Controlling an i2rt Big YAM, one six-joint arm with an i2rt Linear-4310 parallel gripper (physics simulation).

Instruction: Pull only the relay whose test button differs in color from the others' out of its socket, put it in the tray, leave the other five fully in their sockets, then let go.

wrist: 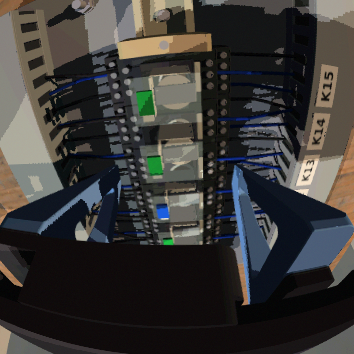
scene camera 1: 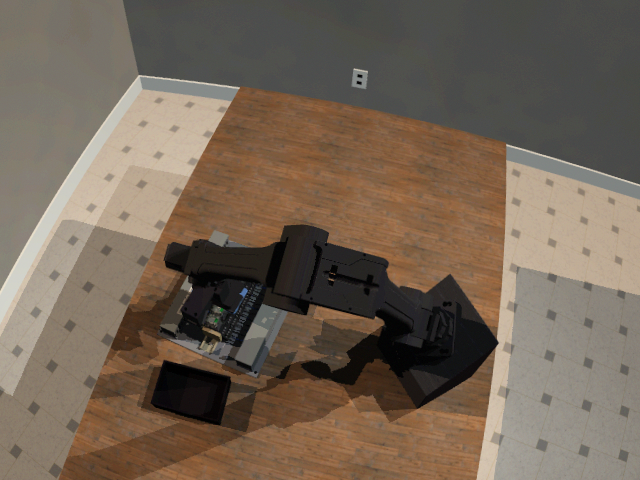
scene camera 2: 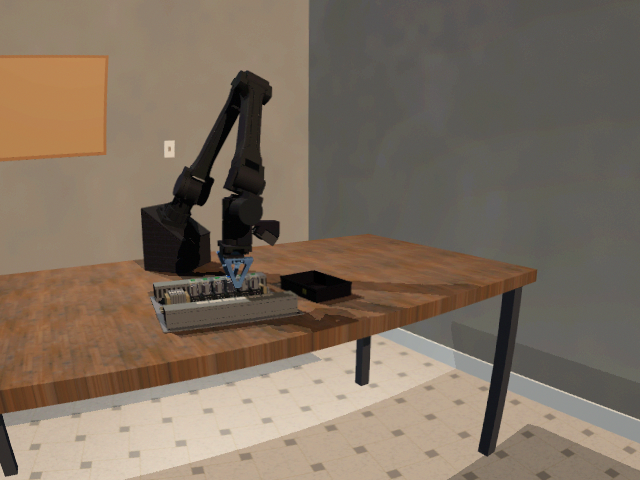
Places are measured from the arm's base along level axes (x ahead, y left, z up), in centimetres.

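Pixels of known places: gripper, fingertip midpoint: (wrist: 175, 173) (scene camera 1: 223, 305) (scene camera 2: 234, 284); arm's base at its link origin: (scene camera 1: 436, 328) (scene camera 2: 173, 220).
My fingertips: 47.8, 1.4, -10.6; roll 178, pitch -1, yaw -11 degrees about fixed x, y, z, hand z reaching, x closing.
Observation:
For each thing: its middle in the pictures, then the offset to it from my fingertips, as dx, dy, dz. "*": a spot on its surface instead.
- relay with the blue test button, body centre: (wrist: 179, 217) (scene camera 2: 218, 287) -0.5, -4.0, -0.3
- black tray at the middle of its body: (scene camera 1: 191, 392) (scene camera 2: 315, 285) +1.0, +22.3, -3.3
- tan end block at the middle of its body: (wrist: 164, 42) (scene camera 1: 212, 334) +0.8, +6.9, -2.5
- K13 at a spot on its surface: (wrist: 307, 171) * +8.9, -2.3, -0.7
The relay with the blue test button (wrist: 186, 210) sits in the socket row, third from the tan end block in the wrist view. Relays with green buttons (wrist: 175, 95) (wrist: 181, 156) (wrist: 187, 233) sit on both sides of it in the row. The remaining relays are hidden there by the gripper body. My gripper (wrist: 175, 173) (scene camera 2: 237, 283) is open and empty, pointing down over the row, with one blue finger on each side of it. Its height above the relays is hard to tell. The black tray (scene camera 1: 187, 413) (scene camera 2: 330, 293) stands beside the panel's end block end.
Grey wire ducts (scene camera 1: 253, 335) (scene camera 2: 232, 311) flank the relay row. Blue and black wires run from the sockets to the ducts. A tan end block (wrist: 165, 46) closes the row. Labels K15 (wrist: 326, 86), K14 (wrist: 318, 131) and K13 (wrist: 307, 171) mark the right duct.

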